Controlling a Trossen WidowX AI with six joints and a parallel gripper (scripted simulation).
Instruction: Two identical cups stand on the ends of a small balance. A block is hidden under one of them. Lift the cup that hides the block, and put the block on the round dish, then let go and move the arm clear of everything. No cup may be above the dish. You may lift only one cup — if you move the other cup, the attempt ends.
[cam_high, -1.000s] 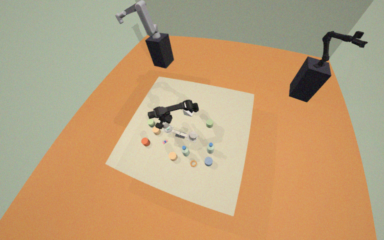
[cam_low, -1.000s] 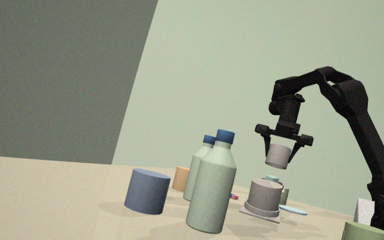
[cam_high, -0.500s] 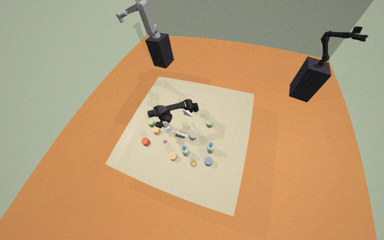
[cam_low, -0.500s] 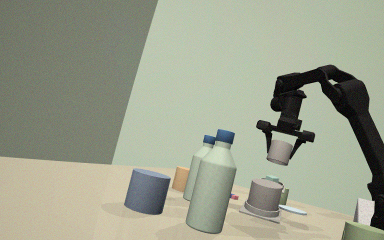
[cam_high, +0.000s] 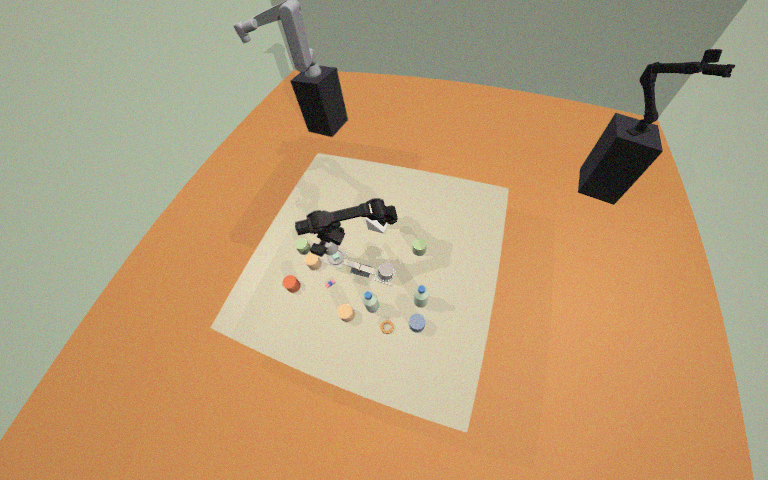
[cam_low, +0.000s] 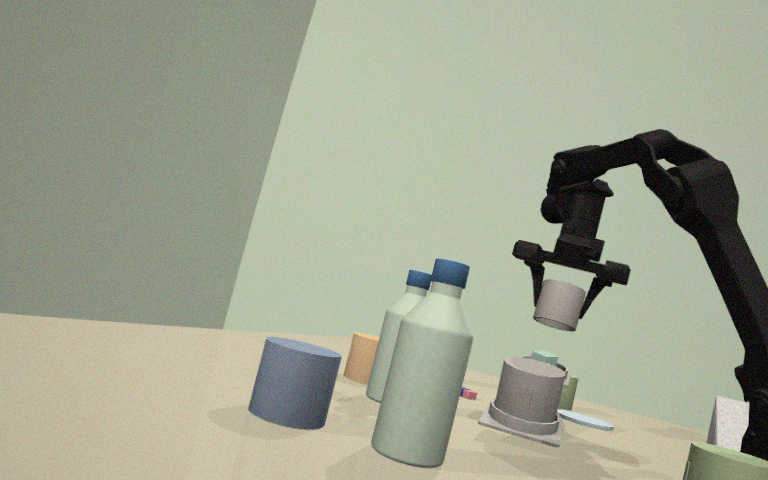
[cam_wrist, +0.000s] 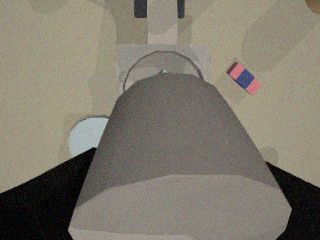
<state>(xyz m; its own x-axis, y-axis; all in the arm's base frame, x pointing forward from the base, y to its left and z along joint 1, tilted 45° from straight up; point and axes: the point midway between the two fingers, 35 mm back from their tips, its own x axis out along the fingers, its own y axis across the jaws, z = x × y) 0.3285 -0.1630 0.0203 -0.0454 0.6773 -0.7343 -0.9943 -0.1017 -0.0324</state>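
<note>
The grey cup lies 2 cm to the right of my gripper tip and 1 cm above it. Also, from my gripper tip: balance (15 cm below, 13 cm to the left, 1 cm behind); then mint-green block (8 cm below, 1 cm to the left); then balance beam (13 cm to the left, 13 cm below, 1 cm behind).
</note>
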